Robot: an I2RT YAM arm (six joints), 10 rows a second.
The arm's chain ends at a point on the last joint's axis. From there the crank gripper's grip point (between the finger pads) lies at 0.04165 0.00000 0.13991 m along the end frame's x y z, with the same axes.
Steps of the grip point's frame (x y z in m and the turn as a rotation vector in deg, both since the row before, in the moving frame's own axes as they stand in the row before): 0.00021, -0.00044, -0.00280, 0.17, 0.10, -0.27; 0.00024, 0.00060, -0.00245, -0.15, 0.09, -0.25; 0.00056, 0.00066, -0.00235, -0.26, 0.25, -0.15; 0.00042, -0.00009, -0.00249, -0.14, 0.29, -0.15; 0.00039, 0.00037, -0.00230, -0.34, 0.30, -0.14; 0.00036, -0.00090, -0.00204, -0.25, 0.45, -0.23
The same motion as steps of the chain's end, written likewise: -0.00003, 0.00017, -0.00273, 0.17, 0.10, -0.27; 0.00002, 0.00042, -0.00238, -0.15, 0.09, -0.25; -0.00005, 0.00014, -0.00217, -0.26, 0.25, -0.15; -0.00029, -0.00032, -0.00228, -0.14, 0.29, -0.15; -0.00034, -0.00036, -0.00208, -0.34, 0.30, -0.14; -0.00074, -0.00134, -0.00171, -0.25, 0.45, -0.23
